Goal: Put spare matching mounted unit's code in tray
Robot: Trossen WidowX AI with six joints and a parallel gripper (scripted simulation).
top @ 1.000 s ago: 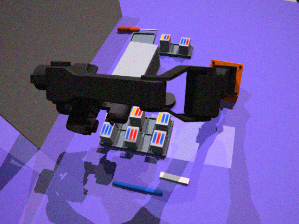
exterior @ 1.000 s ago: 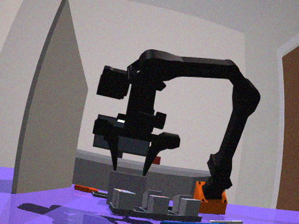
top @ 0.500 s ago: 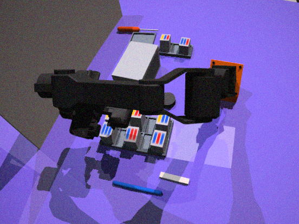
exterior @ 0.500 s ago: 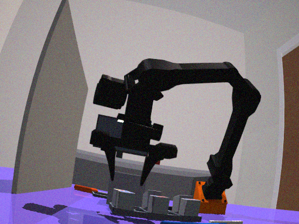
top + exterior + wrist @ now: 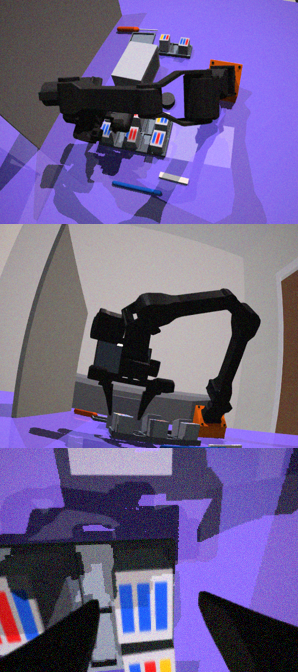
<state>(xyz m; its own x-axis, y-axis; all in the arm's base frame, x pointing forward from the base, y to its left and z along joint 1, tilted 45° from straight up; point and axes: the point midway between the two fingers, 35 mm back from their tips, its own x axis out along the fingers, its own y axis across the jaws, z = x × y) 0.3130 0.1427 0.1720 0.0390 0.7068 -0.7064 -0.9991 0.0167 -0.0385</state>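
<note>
Right now the grey-floored tray is 10 mm ahead of my gripper tip, 420 mm to the right of it and 40 mm below it. Also, from my gripper tip: grey mounted unit: 30 mm behind, 230 mm to the right; blue rod: 120 mm behind, 130 mm to the left, 40 mm below; black puck: 150 mm behind, 160 mm to the right, 40 mm below.
</note>
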